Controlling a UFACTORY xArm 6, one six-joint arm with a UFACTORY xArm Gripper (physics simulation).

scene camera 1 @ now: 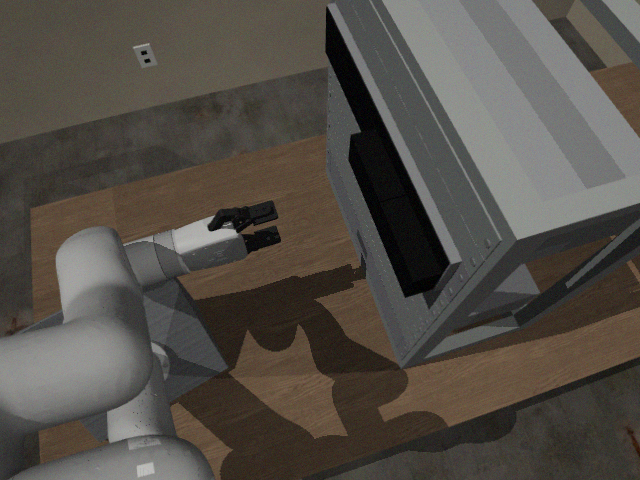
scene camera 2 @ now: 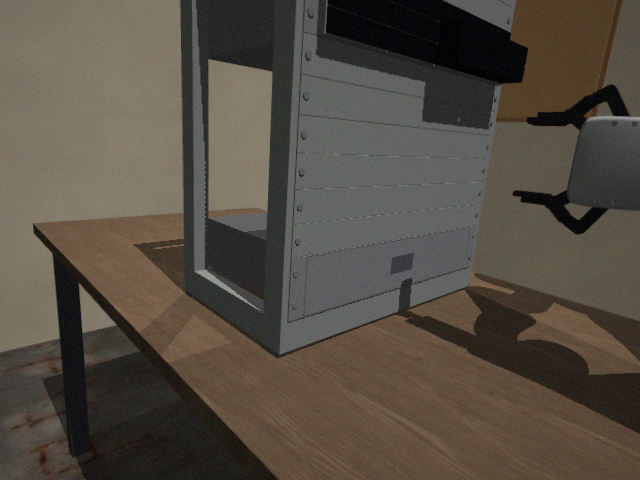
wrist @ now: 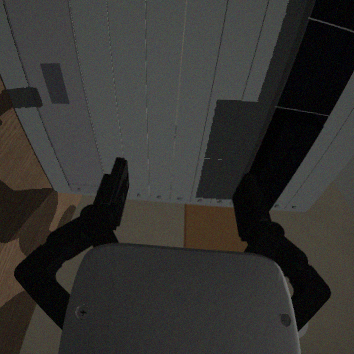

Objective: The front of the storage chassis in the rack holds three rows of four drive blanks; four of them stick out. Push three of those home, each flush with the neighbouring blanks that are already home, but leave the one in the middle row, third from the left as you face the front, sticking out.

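Frame: origin at the arm's base, x right, y ahead, z up, level; metres.
Where they show: gripper, between the fingertips: (scene camera 1: 277, 222) (scene camera 2: 523, 157) (wrist: 184, 177).
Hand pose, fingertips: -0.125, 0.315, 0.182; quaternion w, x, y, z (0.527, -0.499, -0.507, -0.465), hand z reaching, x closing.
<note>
After its pixels a point has its place, as x, y, z.
The storage chassis is a dark band high in the rack (scene camera 1: 527, 219) @[0.105, 0.508, 0.503] (scene camera 2: 283, 180) @[-0.383, 0.485, 0.137]. Black drive blanks (scene camera 1: 376, 162) @[-0.077, 0.450, 0.363] (scene camera 2: 485, 54) @[-0.052, 0.433, 0.330] stick out on its right half as one faces the front; a seam separates two columns in scene camera 1. The dark surfaces hide the row divisions, so I cannot tell every raised blank apart. Flush blanks (scene camera 2: 382, 23) @[-0.255, 0.463, 0.336] with faint row lines show to the left in scene camera 2. My gripper (scene camera 1: 278, 223) @[-0.125, 0.315, 0.182] (scene camera 2: 522, 157) @[-0.125, 0.315, 0.182] (wrist: 184, 177) @[-0.125, 0.315, 0.182] is open and empty, in front of the rack, below the chassis and apart from it. Its right finger overlaps the black chassis in the wrist view.
Grey filler panels (scene camera 2: 392, 167) @[-0.186, 0.480, 0.154] (wrist: 160, 100) @[-0.114, 0.482, 0.147] cover the rack front below the chassis. A lower unit (scene camera 2: 351, 281) @[-0.254, 0.478, -0.015] sits near the rack's base. The rack stands on a wooden table (scene camera 1: 289, 170) @[-0.417, 0.391, -0.104] (scene camera 2: 361, 413) @[-0.372, 0.332, -0.104]. The arm (scene camera 1: 98, 279) @[-0.004, 0.097, 0.371] stands at the left in scene camera 1.
</note>
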